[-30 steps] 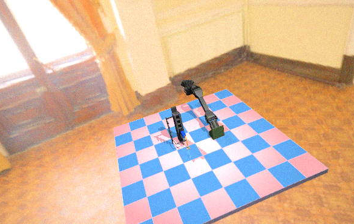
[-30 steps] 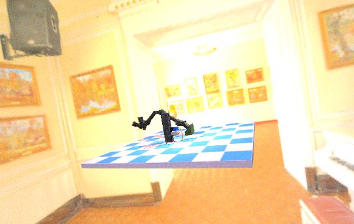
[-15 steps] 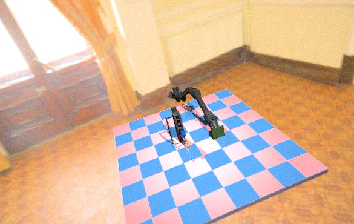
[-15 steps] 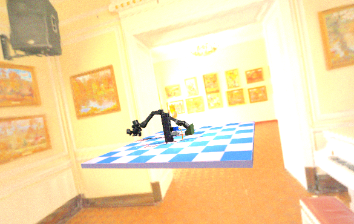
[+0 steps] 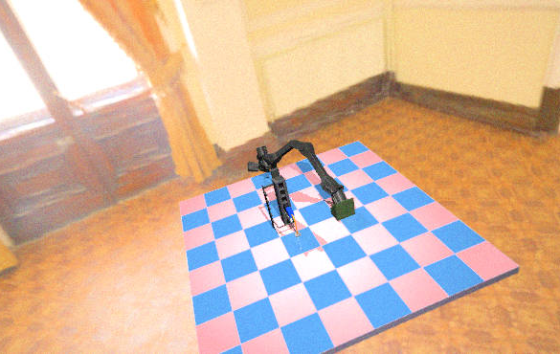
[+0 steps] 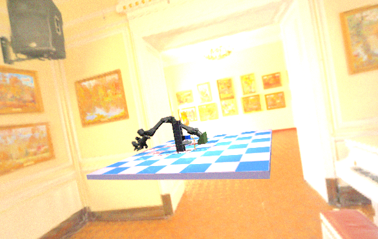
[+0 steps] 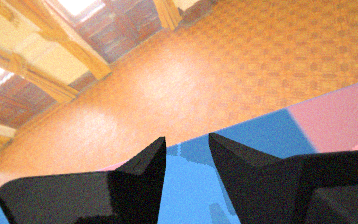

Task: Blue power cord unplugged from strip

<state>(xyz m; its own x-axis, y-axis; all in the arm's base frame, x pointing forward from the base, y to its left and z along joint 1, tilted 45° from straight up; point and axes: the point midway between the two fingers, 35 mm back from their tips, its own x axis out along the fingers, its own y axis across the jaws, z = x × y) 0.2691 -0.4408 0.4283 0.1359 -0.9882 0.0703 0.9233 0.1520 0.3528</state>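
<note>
Right now my gripper tip is 600 mm to the right of the blue plug, 90 mm below it and 10 mm short of it.
</note>
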